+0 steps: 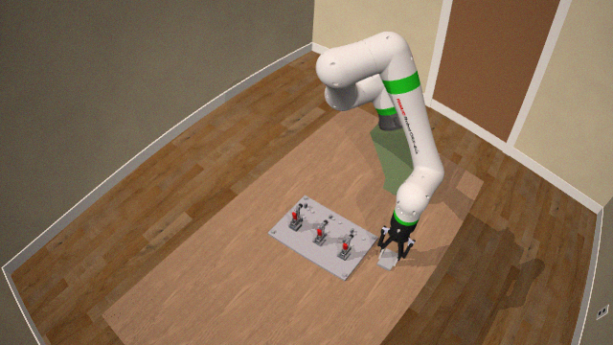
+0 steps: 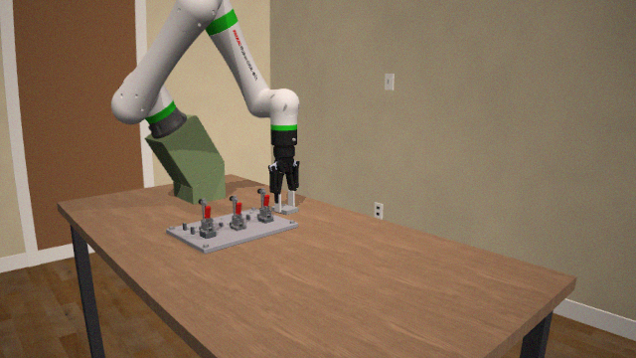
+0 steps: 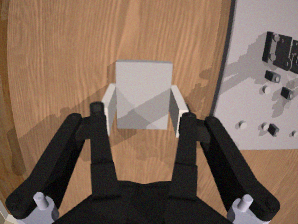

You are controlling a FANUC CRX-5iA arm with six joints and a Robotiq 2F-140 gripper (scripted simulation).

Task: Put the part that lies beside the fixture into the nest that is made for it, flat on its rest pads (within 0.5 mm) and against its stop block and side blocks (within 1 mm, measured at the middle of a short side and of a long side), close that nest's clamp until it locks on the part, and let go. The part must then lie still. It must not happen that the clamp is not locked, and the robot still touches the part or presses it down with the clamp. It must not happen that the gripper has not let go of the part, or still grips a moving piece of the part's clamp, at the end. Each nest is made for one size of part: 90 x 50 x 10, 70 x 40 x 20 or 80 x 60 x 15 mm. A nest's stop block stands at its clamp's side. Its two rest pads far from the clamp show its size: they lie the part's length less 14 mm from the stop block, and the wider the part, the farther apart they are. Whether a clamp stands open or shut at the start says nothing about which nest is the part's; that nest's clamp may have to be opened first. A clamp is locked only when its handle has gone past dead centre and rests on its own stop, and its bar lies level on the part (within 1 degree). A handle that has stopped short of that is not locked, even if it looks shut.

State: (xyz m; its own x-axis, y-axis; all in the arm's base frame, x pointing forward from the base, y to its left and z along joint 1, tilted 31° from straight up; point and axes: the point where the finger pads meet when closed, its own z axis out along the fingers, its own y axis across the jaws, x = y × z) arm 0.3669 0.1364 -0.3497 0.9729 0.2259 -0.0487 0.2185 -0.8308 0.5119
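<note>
Right now the toggle clamp is 14 cm to the right of my hand, 10 cm ahead of it and 3 cm above it. Round my hand: grey fixture plate: 25 cm to the right, 9 cm ahead, 3 cm below; then light grey part: 3 cm below.
</note>
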